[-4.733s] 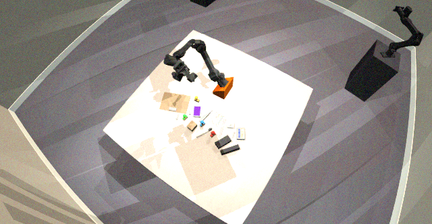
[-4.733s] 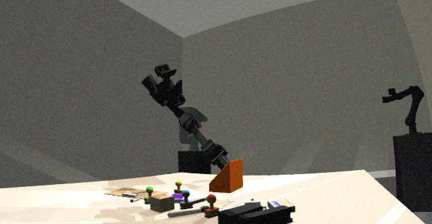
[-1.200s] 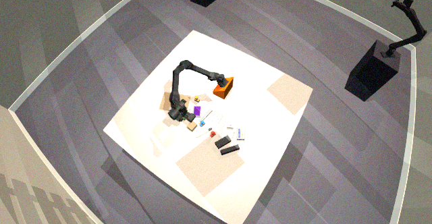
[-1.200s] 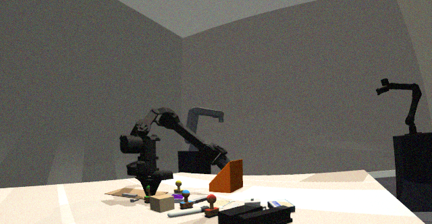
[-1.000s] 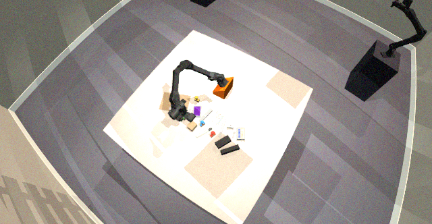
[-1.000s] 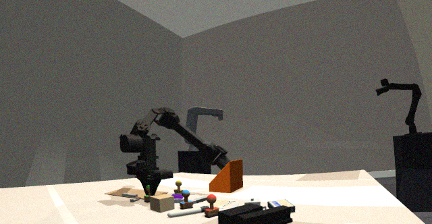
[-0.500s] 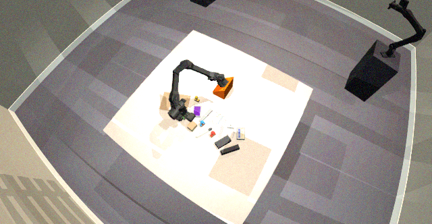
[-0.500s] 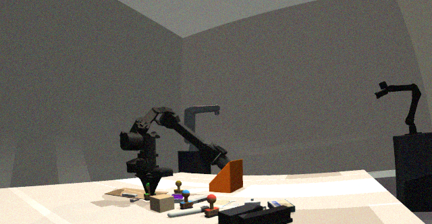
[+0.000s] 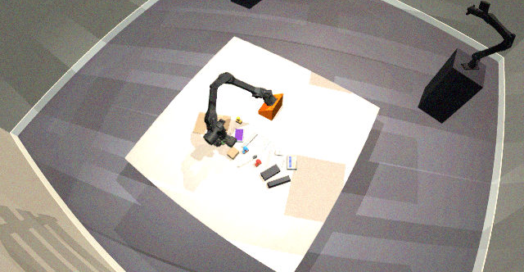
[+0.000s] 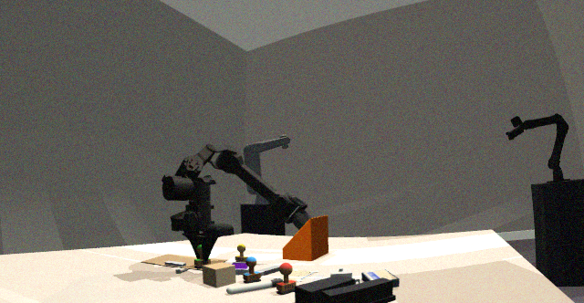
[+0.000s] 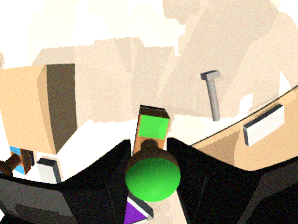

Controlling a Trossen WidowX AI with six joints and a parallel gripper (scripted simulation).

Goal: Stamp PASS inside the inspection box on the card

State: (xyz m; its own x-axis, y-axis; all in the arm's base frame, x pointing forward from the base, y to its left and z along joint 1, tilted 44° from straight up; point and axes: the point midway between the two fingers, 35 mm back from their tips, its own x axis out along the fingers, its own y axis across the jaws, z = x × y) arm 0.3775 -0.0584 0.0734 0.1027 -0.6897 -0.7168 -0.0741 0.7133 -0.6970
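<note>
The ink pad is 10 cm behind my gripper tip, 4 cm to the left of it and 4 cm below it. The rest, counted from my gripper tip: blue-knobbed stamp (4 cm behind, 14 cm to the left, 2 cm below); then tan block (2 cm ahead, 9 cm to the left, 2 cm below); then green-knobbed stamp (right at my gripper tip).
</note>
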